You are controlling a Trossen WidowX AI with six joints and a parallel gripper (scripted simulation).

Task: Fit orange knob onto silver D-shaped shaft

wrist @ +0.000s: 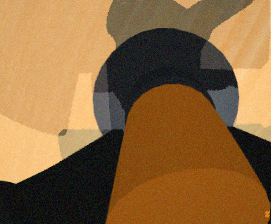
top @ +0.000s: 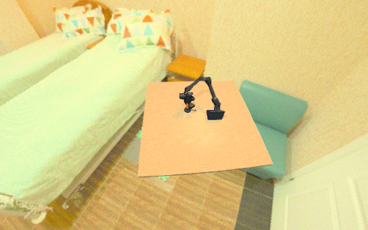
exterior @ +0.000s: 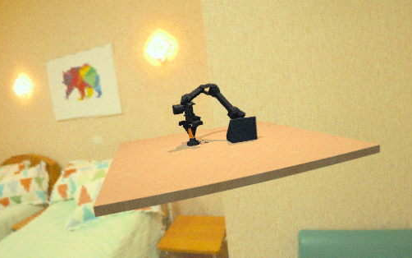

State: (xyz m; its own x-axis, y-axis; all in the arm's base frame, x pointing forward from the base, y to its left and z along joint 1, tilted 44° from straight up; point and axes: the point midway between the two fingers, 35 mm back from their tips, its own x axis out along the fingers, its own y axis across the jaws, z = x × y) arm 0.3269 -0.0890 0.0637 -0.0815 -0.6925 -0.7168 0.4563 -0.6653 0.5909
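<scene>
Now: gripper tip 30 mm above the shaft. Also, from my gripper tip: orange knob: 30 mm above.
</scene>
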